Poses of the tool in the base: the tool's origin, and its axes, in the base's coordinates. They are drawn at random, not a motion.
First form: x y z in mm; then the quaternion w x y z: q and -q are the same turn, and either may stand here.
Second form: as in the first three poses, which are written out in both.
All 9 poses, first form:
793 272 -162 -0.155 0.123 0.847 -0.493
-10 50 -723 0.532 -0.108 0.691 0.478
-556 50 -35 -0.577 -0.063 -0.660 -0.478
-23 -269 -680 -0.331 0.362 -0.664 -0.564
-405 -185 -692 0.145 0.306 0.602 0.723
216 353 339 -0.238 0.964 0.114 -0.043
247 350 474 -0.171 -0.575 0.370 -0.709
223 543 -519 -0.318 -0.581 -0.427 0.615
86 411 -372 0.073 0.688 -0.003 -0.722
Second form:
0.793 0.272 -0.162 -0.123 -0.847 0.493 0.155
-0.010 0.050 -0.723 -0.108 0.691 0.478 0.532
-0.556 0.050 -0.035 0.063 0.660 0.478 0.577
-0.023 -0.269 -0.680 -0.362 0.664 0.564 0.331
-0.405 -0.185 -0.692 0.306 0.602 0.723 0.145
0.216 0.353 0.339 -0.964 -0.114 0.043 0.238
0.247 0.350 0.474 0.575 -0.370 0.709 0.171
0.223 0.543 -0.519 0.581 0.427 -0.615 0.318
0.086 0.411 -0.372 0.688 -0.003 -0.722 0.073

